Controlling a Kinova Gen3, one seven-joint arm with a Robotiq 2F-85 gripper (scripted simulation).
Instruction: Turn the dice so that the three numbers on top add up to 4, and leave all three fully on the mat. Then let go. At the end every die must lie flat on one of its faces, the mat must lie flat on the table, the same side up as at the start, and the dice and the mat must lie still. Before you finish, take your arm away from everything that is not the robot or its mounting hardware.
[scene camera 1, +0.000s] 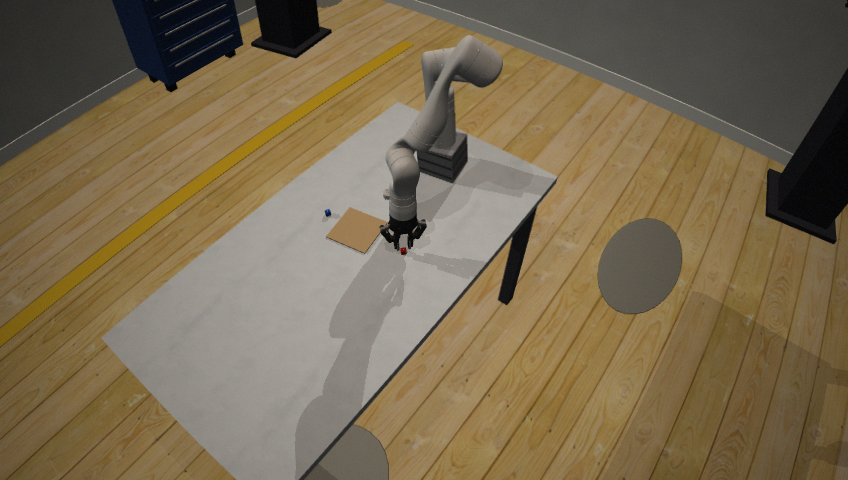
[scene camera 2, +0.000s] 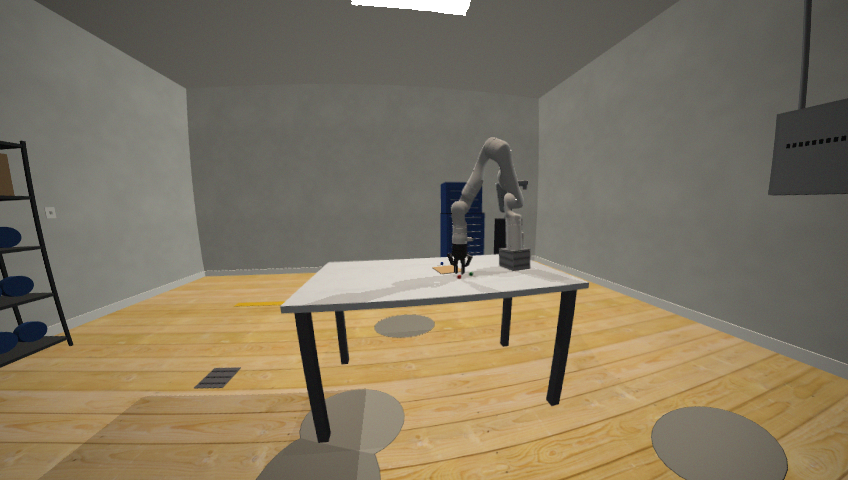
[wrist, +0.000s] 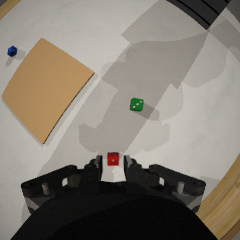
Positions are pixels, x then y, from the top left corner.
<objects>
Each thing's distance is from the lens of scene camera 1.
gripper (scene camera 1: 403, 247): 155 cm
tan mat (scene camera 1: 357, 230): 163 cm
</objects>
